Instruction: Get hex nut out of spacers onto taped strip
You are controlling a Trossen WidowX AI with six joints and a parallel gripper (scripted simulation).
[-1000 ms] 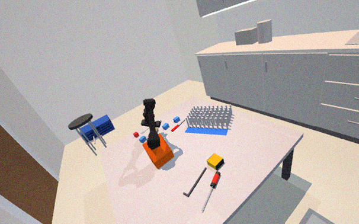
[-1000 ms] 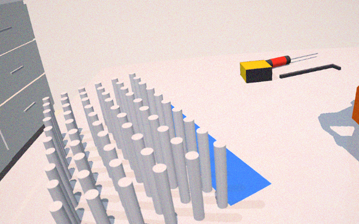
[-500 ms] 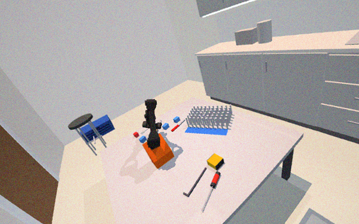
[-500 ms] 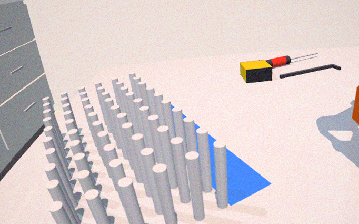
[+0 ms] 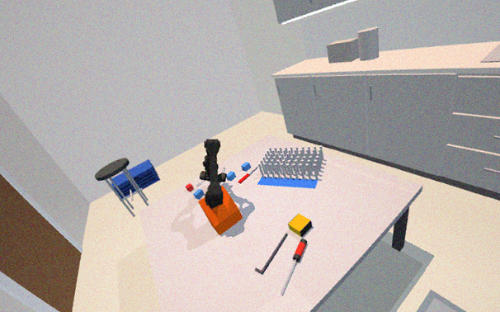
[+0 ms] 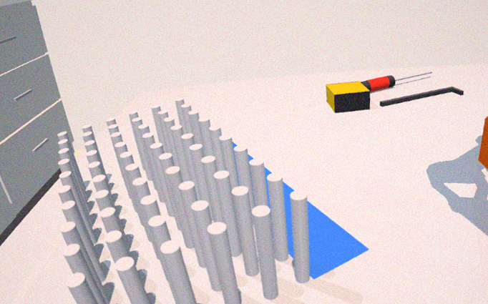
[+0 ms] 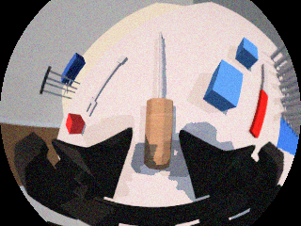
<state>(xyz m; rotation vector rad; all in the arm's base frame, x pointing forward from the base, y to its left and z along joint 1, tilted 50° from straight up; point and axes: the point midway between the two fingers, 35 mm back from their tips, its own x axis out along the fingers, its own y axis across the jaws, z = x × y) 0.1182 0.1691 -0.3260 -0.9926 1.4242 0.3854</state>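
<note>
Now: gripper tip 350 mm short of the blue taped strip, 390 mm to the left of it and 30 mm above it. Also, from my gripper tip: red flat tool: 230 mm ahead, 100 mm to the right, 30 mm below; then red cube: 180 mm behind, 140 mm to the left, 20 mm below; then yellow box: 170 mm ahead, 720 mm to the right, 10 mm below.
</note>
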